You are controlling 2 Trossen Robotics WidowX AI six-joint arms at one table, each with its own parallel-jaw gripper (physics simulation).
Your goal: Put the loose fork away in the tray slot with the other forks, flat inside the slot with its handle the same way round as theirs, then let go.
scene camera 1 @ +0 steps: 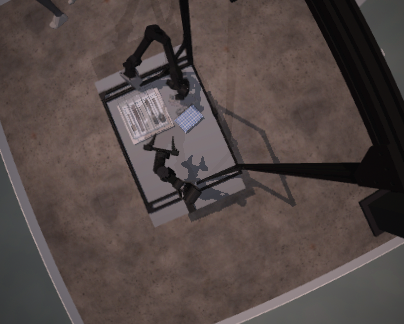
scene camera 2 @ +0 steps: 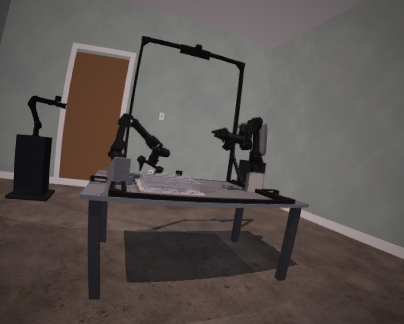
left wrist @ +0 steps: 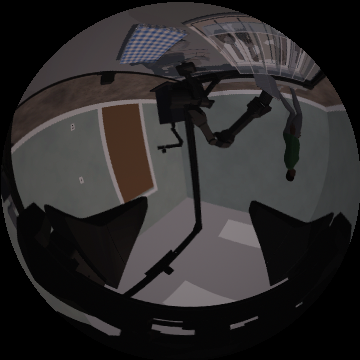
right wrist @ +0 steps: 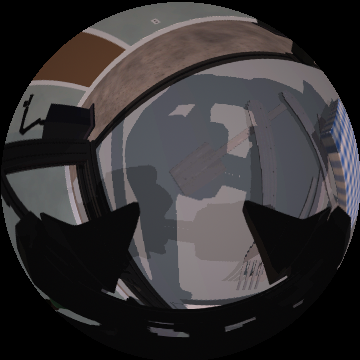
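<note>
The loose fork's tines (right wrist: 251, 267) show on the table low in the right wrist view; one finger hides part of it. My right gripper (right wrist: 192, 207) is open and empty above the table; the tines lie beyond its picture-right finger. The tray (scene camera 1: 141, 140) (scene camera 2: 170, 185) (left wrist: 189, 22) holds utensils in long slots; the forks' slot and the way their handles lie are too small to tell. My left gripper (scene camera 1: 164, 137) (left wrist: 200, 204) is open and empty, raised beside the tray's lower edge in scene camera 1. The fork is not clear in scene camera 2.
A blue-and-white checked cloth (scene camera 1: 189, 119) (left wrist: 152, 44) (right wrist: 348, 145) lies beside the tray. A brownish flat, broad-ended piece (right wrist: 197, 172) shows in the right wrist view with long thin shapes near it. Dark rails edge the table, and frame posts rise beside it.
</note>
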